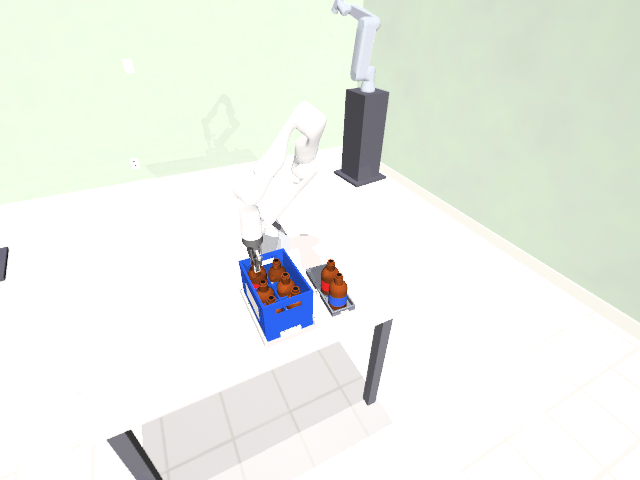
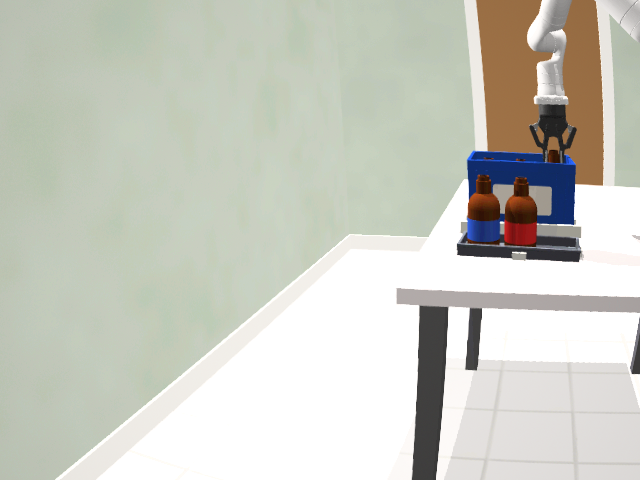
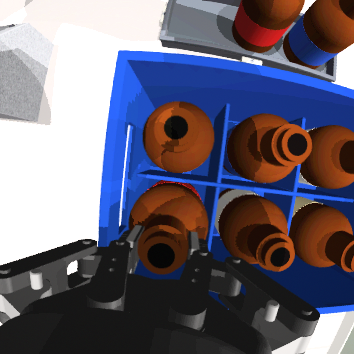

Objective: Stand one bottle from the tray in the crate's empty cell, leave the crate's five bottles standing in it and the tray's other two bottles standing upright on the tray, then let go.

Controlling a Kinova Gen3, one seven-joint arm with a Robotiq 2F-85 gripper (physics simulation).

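Places are measured from the arm's base along level axes (x back, y right, z up), in millimetres.
Where they show: gripper, between the fingertips: (image 1: 255,268) (image 3: 164,239); arm's base, origin of its link: (image 1: 265,217).
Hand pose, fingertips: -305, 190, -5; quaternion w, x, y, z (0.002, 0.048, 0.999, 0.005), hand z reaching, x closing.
Things, the pixels of their centre, and the offset from my fingertips, as dx, dy, dz.
- brown red-labelled bottle, middle of its body: (image 3: 168,220) (image 1: 257,275) +0, -4, -40
- blue crate, middle of its body: (image 3: 255,188) (image 2: 522,191) (image 1: 275,292) -94, -33, -67
- blue-labelled bottle, middle of its body: (image 3: 330,24) (image 2: 483,211) (image 1: 338,289) -206, -247, -72
- grey tray, middle of its body: (image 3: 254,30) (image 2: 520,246) (image 1: 329,288) -122, -265, -142
My gripper (image 1: 256,265) (image 2: 553,157) (image 3: 164,239) is shut on the neck of a brown red-labelled bottle (image 1: 256,275) (image 3: 170,207). The bottle looks upright, its body down inside a corner cell of the blue crate (image 1: 289,320) (image 2: 480,191) (image 3: 112,100). Its base is hidden, so I cannot tell whether it touches the crate floor. The crate's five other bottles stand in their cells, one (image 3: 187,152) in the neighbouring corner cell. A red-labelled bottle (image 1: 329,273) (image 2: 521,209) (image 3: 260,32) and a blue-labelled bottle (image 1: 338,286) (image 2: 483,206) (image 3: 310,45) stand upright on the grey tray (image 1: 315,275) (image 2: 558,253) (image 3: 200,25).
The tray lies beside the crate's long side, a narrow gap apart. Crate walls and blue dividers (image 3: 222,140) surround the held bottle. The fingers are close to the crate rim. A grey faceted block (image 3: 22,75) lies beyond the crate's short end. A second arm (image 1: 363,49) stands on a distant pedestal (image 1: 364,136).
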